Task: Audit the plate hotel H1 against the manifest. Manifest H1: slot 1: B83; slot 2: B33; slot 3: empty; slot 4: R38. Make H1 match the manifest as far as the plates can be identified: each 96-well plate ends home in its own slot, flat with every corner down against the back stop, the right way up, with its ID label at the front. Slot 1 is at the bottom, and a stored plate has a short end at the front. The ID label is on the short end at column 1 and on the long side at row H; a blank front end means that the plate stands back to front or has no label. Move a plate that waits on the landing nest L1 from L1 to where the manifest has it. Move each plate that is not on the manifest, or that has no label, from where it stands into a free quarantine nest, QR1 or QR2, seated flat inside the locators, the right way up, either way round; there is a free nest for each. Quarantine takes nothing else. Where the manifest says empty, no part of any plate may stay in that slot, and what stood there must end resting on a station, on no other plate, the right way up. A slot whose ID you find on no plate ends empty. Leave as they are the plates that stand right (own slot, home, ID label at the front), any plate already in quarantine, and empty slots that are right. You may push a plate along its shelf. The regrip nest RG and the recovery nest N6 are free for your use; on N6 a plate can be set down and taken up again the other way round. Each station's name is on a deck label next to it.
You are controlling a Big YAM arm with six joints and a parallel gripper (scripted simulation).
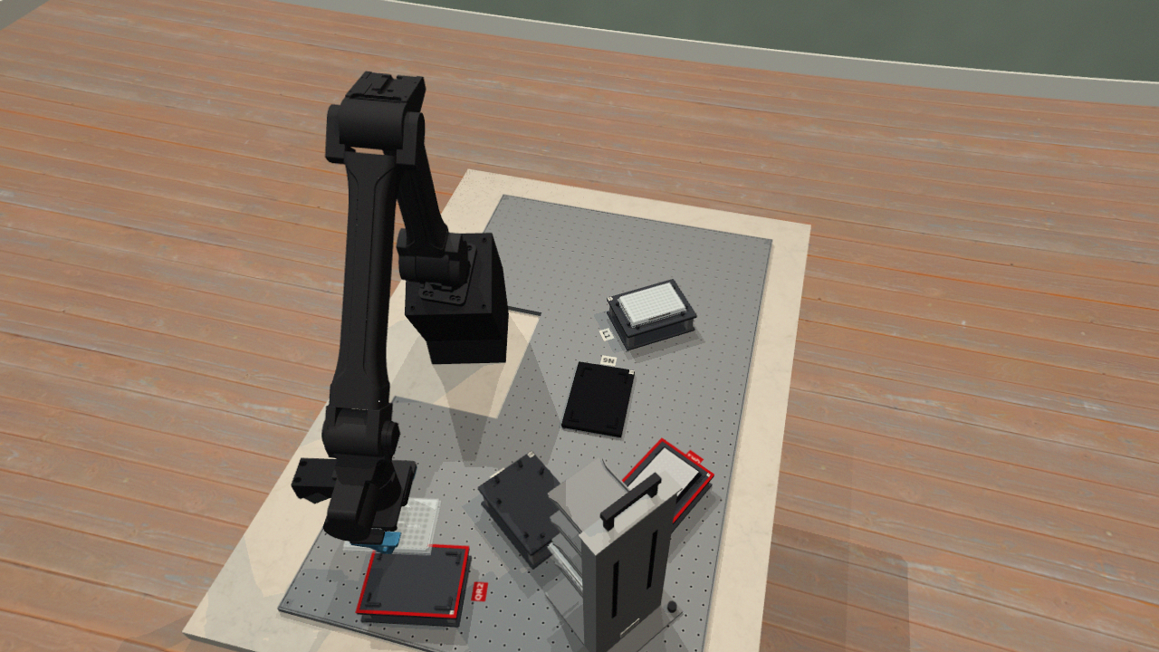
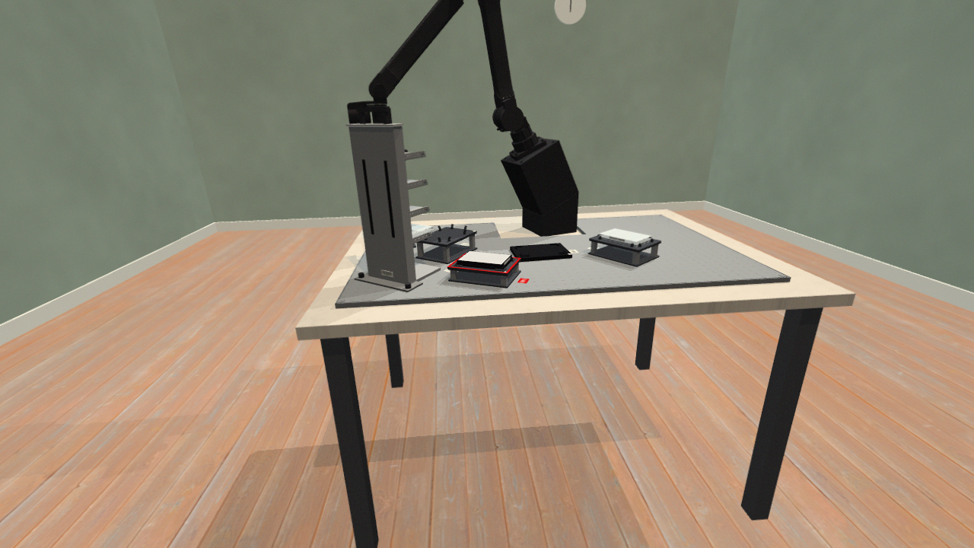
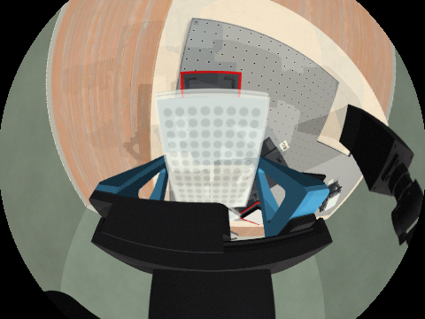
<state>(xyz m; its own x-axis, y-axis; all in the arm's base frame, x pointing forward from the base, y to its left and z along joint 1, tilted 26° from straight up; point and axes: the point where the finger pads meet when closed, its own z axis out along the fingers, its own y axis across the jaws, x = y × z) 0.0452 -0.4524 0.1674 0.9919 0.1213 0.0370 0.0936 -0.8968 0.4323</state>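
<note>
Right now the red-edged quarantine nest QR2 is 20 cm below my hand. Round my hand: plate hotel H1: 35 cm ahead, 4 cm below, 1 cm to the right; then hotel handle: 35 cm ahead, 19 cm above, 1 cm to the right; then regrip nest RG: 18 cm below, 17 cm ahead, 16 cm to the left.
</note>
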